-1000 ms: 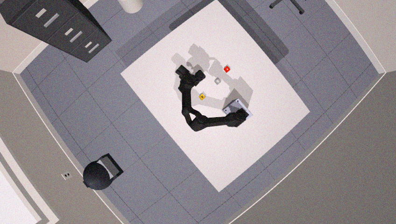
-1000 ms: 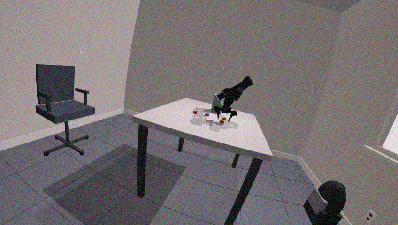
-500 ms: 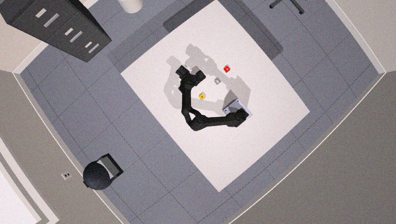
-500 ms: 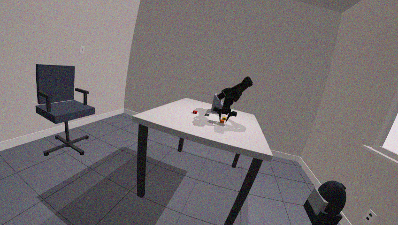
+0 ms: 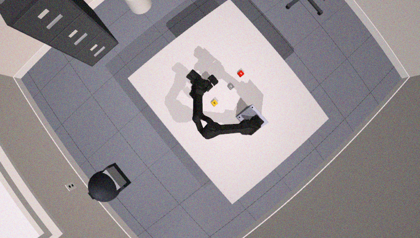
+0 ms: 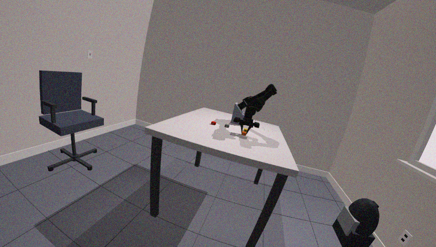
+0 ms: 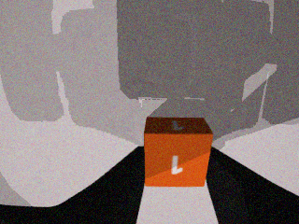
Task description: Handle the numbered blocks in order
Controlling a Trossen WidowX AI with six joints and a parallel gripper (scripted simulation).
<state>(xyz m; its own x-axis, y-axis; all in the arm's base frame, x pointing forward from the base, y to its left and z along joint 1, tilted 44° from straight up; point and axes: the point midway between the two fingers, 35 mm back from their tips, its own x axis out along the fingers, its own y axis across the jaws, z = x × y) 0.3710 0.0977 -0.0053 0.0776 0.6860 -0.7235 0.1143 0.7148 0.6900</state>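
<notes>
Right now the orange block is right at my gripper tip. From my gripper tip the other things lie so: grey block 110 mm behind, 140 mm to the right; red block 100 mm behind, 240 mm to the right; yellow block 110 mm behind, 20 mm to the left.
</notes>
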